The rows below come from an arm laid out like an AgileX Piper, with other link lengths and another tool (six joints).
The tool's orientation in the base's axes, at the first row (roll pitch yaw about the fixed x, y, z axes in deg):
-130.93 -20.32 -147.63
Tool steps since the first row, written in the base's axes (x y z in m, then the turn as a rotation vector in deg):
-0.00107 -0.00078 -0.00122 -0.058 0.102 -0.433
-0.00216 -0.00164 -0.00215 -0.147 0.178 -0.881
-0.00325 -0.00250 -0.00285 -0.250 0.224 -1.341
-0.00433 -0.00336 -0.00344 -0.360 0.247 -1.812
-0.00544 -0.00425 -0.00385 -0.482 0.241 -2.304
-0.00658 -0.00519 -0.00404 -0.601 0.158 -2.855
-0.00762 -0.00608 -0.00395 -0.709 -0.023 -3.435
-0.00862 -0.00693 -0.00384 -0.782 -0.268 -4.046
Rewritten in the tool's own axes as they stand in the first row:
0.00082 0.00115 0.00112 -0.156 0.382 0.176
0.00179 0.00208 0.00211 -0.279 0.782 0.375
0.00284 0.00285 0.00296 -0.380 1.186 0.601
0.00392 0.00353 0.00375 -0.468 1.592 0.849
0.00511 0.00409 0.00444 -0.539 2.008 1.130
0.00641 0.00449 0.00503 -0.595 2.432 1.506
0.00772 0.00465 0.00543 -0.620 2.830 1.977
0.00897 0.00479 0.00580 -0.651 3.203 2.523

